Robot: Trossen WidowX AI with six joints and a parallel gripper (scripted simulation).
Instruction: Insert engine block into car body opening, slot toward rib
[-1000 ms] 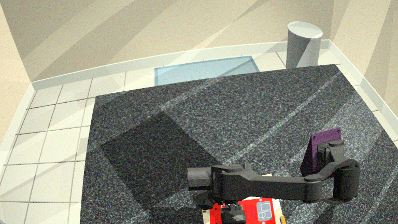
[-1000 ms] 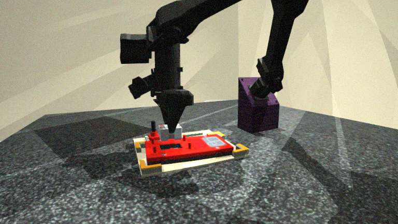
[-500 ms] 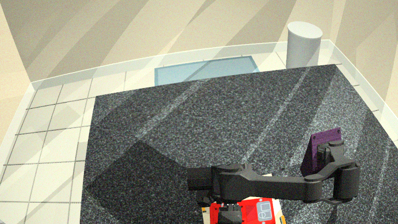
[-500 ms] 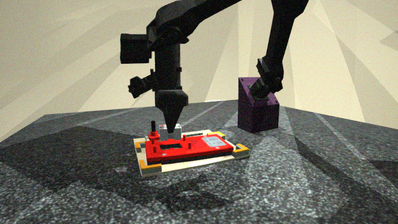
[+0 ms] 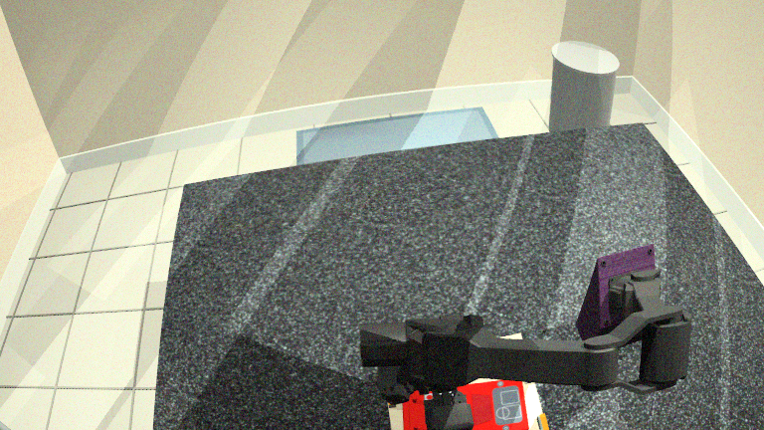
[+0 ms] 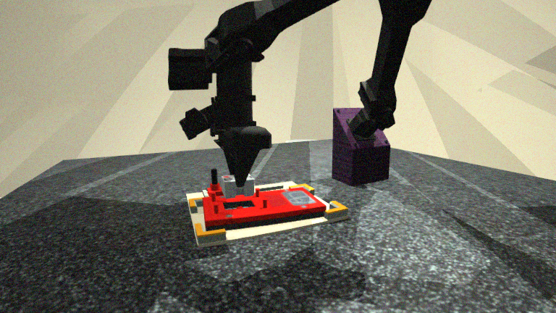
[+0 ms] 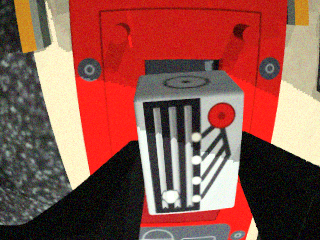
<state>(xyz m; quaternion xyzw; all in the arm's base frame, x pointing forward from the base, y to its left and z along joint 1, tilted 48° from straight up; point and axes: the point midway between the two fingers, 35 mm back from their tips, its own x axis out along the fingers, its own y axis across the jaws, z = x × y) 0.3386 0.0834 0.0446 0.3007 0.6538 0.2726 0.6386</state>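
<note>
Right now my gripper tip is 10 mm above the engine block. Also, from my gripper tip: cream base plate (40 mm behind, 20 mm to the right, 50 mm below); black peg (20 mm ahead, 120 mm to the right, 30 mm below).
</note>
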